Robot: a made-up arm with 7 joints. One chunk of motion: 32 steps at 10 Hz.
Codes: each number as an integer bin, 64 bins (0 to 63) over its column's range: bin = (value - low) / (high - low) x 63, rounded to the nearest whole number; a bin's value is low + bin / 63 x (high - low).
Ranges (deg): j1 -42..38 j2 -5..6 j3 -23..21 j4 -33..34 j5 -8..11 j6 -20..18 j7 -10..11
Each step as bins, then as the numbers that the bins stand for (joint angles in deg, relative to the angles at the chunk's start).
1 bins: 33 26 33 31 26 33 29
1 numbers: -0.10 -0.46 0.05 -0.03 -0.16 -0.10 -0.33
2 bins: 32 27 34 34 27 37 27
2 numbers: -1.37 -0.29 0.75 3.16 0.14 2.32 -1.00
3 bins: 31 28 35 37 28 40 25
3 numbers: -2.63 -0.11 1.44 6.35 0.44 4.13 -1.67
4 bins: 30 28 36 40 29 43 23
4 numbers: -3.90 -0.11 2.14 9.54 0.75 5.94 -2.33
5 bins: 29 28 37 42 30 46 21
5 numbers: -5.17 -0.11 2.84 11.67 1.05 7.75 -3.00
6 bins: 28 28 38 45 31 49 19
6 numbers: -6.44 -0.11 3.54 14.86 1.35 9.56 -3.67
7 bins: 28 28 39 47 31 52 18
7 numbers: -6.44 -0.11 4.24 16.98 1.35 11.37 -4.00
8 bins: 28 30 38 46 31 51 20
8 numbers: -6.44 0.24 3.54 15.92 1.35 10.76 -3.33
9 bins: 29 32 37 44 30 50 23
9 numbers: -5.17 0.59 2.84 13.79 1.05 10.16 -2.33
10 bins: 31 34 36 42 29 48 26
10 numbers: -2.63 0.94 2.14 11.67 0.75 8.95 -1.33
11 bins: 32 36 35 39 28 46 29
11 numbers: -1.37 1.29 1.44 8.48 0.44 7.75 -0.33
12 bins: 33 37 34 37 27 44 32
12 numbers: -0.10 1.46 0.75 6.35 0.14 6.54 0.67
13 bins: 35 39 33 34 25 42 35
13 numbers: 2.44 1.81 0.05 3.16 -0.46 5.33 1.67
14 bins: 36 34 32 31 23 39 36
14 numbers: 3.71 0.94 -0.65 -0.03 -1.06 3.52 2.00
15 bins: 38 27 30 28 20 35 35
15 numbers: 6.25 -0.29 -2.05 -3.22 -1.97 1.11 1.67
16 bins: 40 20 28 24 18 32 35
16 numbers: 8.79 -1.51 -3.44 -7.48 -2.57 -0.70 1.67
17 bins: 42 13 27 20 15 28 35
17 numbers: 11.33 -2.73 -4.14 -11.73 -3.48 -3.11 1.67
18 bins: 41 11 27 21 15 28 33
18 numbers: 10.06 -3.08 -4.14 -10.67 -3.48 -3.11 1.00
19 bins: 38 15 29 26 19 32 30
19 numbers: 6.25 -2.38 -2.75 -5.35 -2.27 -0.70 0.00
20 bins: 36 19 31 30 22 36 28
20 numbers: 3.71 -1.68 -1.35 -1.10 -1.37 1.71 -0.67
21 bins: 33 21 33 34 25 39 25
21 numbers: -0.10 -1.33 0.05 3.16 -0.46 3.52 -1.67
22 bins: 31 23 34 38 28 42 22
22 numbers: -2.63 -0.98 0.75 7.41 0.44 5.33 -2.67
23 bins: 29 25 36 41 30 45 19
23 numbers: -5.17 -0.63 2.14 10.60 1.05 7.14 -3.67
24 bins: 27 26 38 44 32 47 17
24 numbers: -7.71 -0.46 3.54 13.79 1.65 8.35 -4.33
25 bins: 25 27 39 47 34 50 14
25 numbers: -10.25 -0.29 4.24 16.98 2.25 10.16 -5.33
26 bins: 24 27 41 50 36 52 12
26 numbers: -11.52 -0.29 5.63 20.17 2.86 11.37 -6.00
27 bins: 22 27 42 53 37 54 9
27 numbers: -14.06 -0.29 6.33 23.37 3.16 12.57 -7.00
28 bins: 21 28 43 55 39 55 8
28 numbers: -15.33 -0.11 7.03 25.49 3.76 13.17 -7.33
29 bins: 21 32 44 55 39 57 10
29 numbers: -15.33 0.59 7.73 25.49 3.76 14.38 -6.67
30 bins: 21 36 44 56 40 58 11
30 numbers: -15.33 1.29 7.73 26.56 4.06 14.98 -6.33
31 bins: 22 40 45 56 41 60 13
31 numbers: -14.06 1.98 8.43 26.56 4.37 16.19 -5.67
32 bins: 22 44 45 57 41 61 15
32 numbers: -14.06 2.68 8.43 27.62 4.37 16.79 -5.00
